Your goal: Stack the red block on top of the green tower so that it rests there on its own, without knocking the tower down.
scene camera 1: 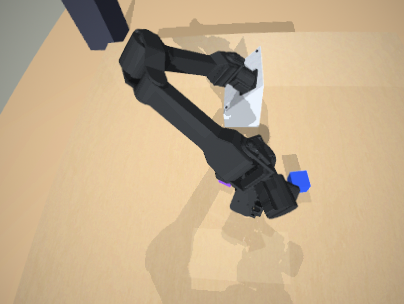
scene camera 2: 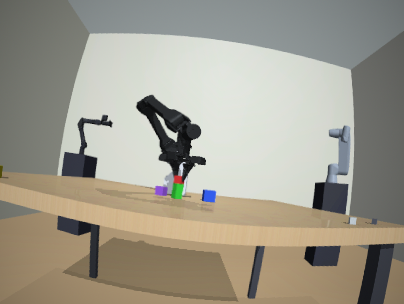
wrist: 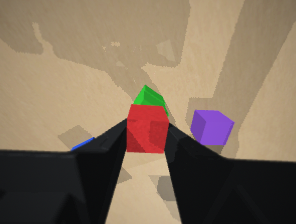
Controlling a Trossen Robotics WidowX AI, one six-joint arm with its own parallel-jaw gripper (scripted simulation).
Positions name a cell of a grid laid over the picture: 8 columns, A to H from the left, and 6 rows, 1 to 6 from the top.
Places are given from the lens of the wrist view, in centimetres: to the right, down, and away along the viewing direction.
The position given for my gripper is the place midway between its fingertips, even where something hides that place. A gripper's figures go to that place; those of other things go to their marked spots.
my gripper (wrist: D4): 0, 1, 11
red block (wrist: D4): 0, 1, 8
purple block (wrist: F4): 8, 2, 15
The marked spots on the red block and the purple block are 10 cm apart.
